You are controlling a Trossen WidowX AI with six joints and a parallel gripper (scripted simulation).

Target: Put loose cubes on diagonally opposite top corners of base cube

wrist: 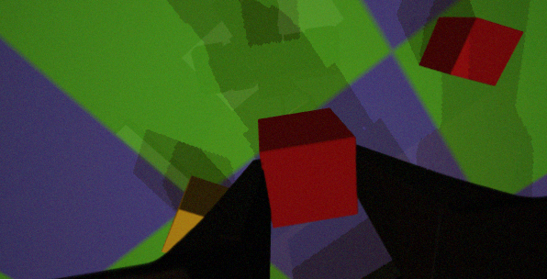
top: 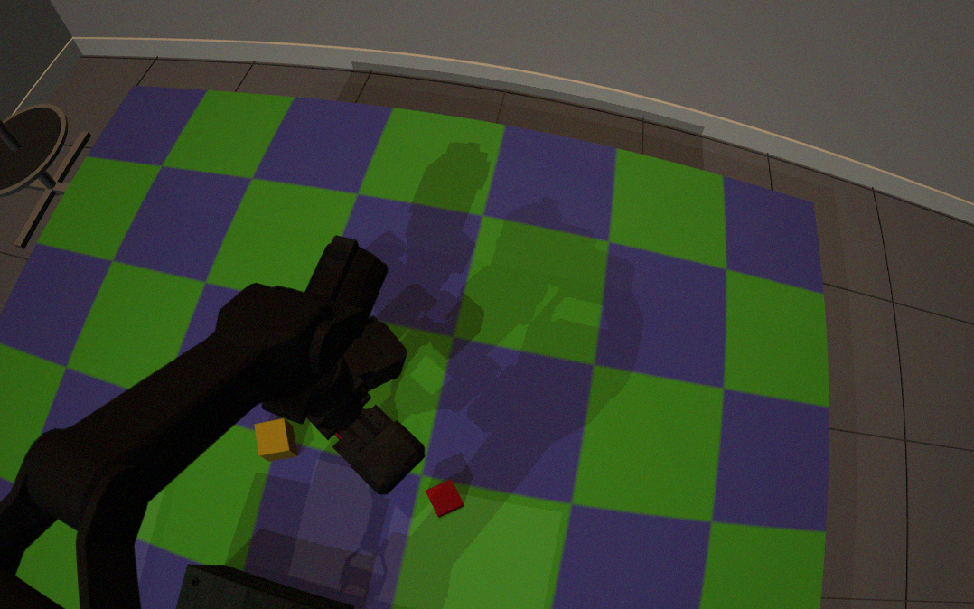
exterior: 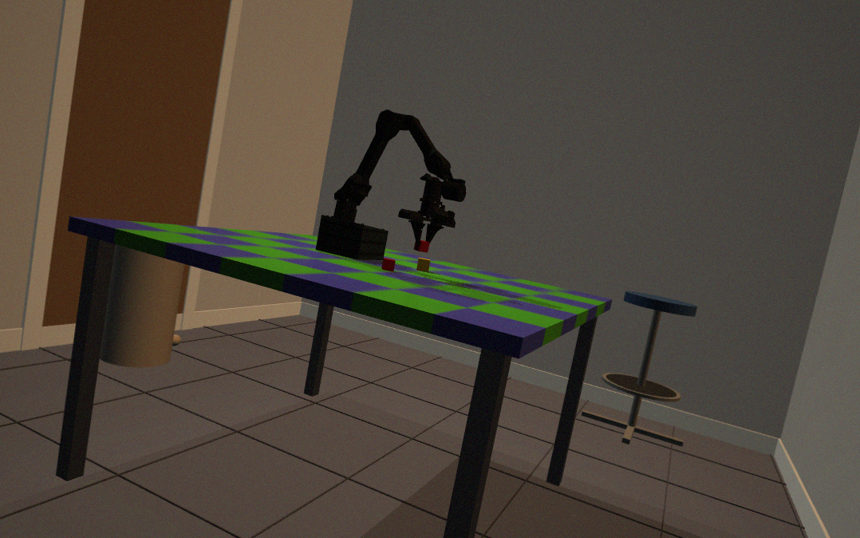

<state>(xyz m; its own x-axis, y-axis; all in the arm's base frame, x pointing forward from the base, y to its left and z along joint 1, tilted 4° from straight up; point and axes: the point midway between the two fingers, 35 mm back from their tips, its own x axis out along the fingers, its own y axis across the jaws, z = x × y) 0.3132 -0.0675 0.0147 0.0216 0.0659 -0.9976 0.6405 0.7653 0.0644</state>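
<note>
My gripper tip is 11 cm to the right of the yellow base cube, 7 cm above it and 1 cm past it.
</note>
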